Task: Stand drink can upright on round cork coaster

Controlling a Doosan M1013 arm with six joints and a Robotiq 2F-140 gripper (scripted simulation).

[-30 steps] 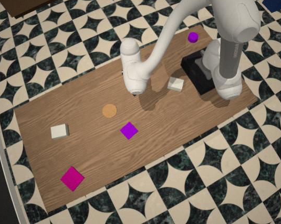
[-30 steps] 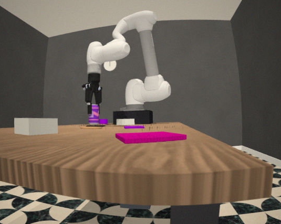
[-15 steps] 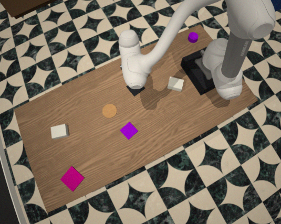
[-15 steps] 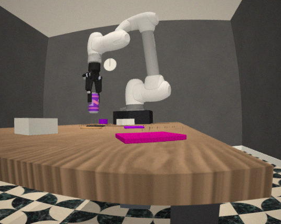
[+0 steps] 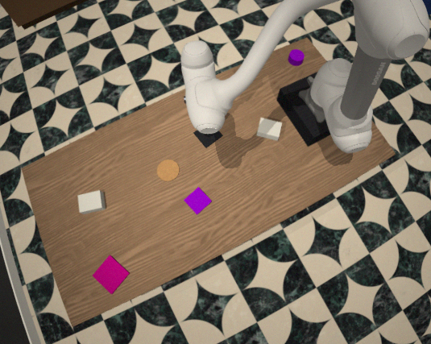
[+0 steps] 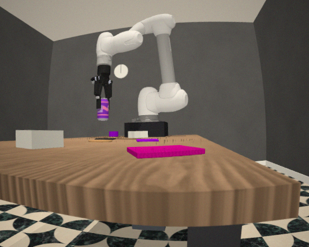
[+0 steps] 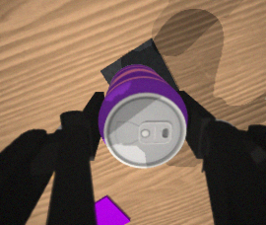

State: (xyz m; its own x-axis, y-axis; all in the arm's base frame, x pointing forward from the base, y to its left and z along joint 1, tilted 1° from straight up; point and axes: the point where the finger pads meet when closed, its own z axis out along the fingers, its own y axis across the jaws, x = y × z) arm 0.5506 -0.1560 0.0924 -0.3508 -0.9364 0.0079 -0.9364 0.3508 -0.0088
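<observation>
Right now the round cork coaster is 24 cm ahead of my hand, 8 cm to the left of it and 19 cm below it. Round my hand: purple striped drink can 3 cm below; purple square coaster 18 cm ahead, 28 cm to the left, 19 cm below; black square coaster 1 cm behind, 1 cm to the left, 19 cm below.
</observation>
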